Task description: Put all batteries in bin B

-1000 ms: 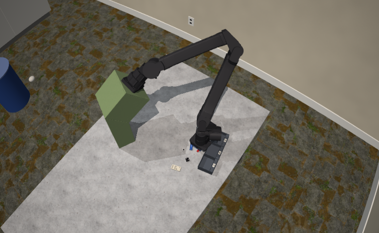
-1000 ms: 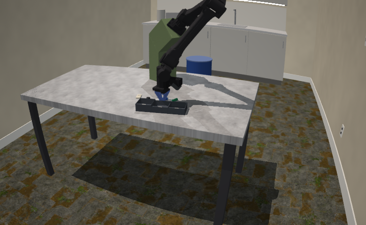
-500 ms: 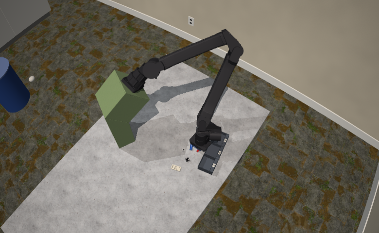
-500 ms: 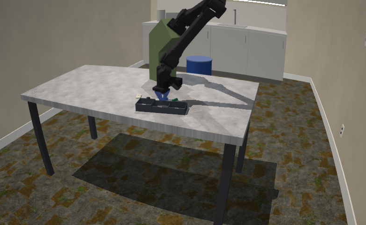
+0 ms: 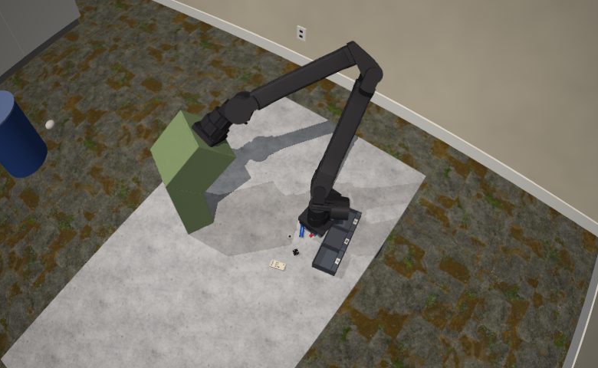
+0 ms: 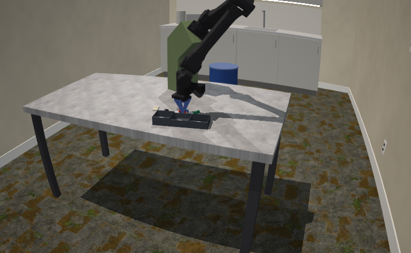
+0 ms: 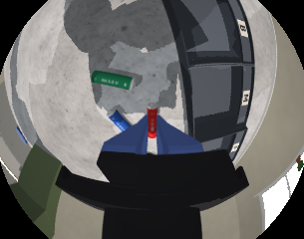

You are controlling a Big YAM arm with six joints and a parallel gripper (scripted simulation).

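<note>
The blue battery lies 4 cm behind my hand, 2 cm to the right of it and 2 cm below it. Round my hand: green battery (5 cm to the left, 4 cm behind, 2 cm below); then red battery (right at my hand); then dark three-compartment bin (8 cm ahead, 3 cm to the left, 1 cm below).
</note>
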